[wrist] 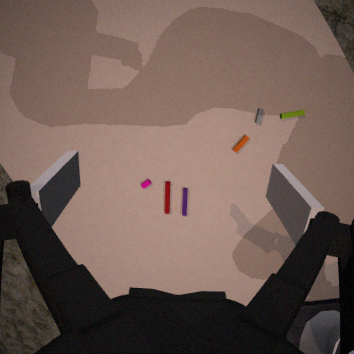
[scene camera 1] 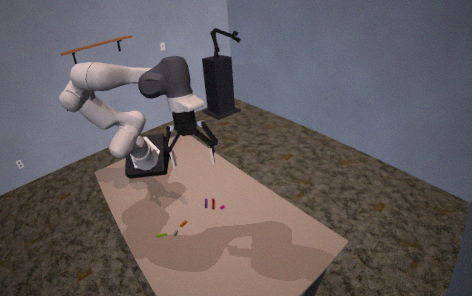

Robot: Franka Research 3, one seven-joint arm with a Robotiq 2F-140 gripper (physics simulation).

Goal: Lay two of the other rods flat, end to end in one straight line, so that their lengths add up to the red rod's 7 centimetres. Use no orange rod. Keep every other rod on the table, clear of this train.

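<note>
The red rod (scene camera 1: 213, 204) (wrist: 167, 197) lies flat on the table (scene camera 1: 280, 220) (wrist: 115, 240). A purple rod (scene camera 1: 206, 203) (wrist: 185, 202) lies beside it, nearly parallel and apart. A short magenta rod (scene camera 1: 222, 207) (wrist: 146, 184) lies on the red rod's other side. An orange rod (scene camera 1: 183, 223) (wrist: 241, 144), a grey rod (scene camera 1: 175, 233) (wrist: 259, 116) and a lime green rod (scene camera 1: 161, 235) (wrist: 292, 114) lie apart from one another, farther off. My gripper (scene camera 1: 193, 161) (wrist: 174, 173) is wide open and empty, high above the table, with the red and purple rods between its fingers in the wrist view.
The arm's black base (scene camera 1: 146, 172) stands at the table's far end in the scene view. A black pedestal (scene camera 1: 219, 85) with a small dark arm stands on the floor behind the table. Shadows of the arm fall across the table and over the lime green rod's surroundings.
</note>
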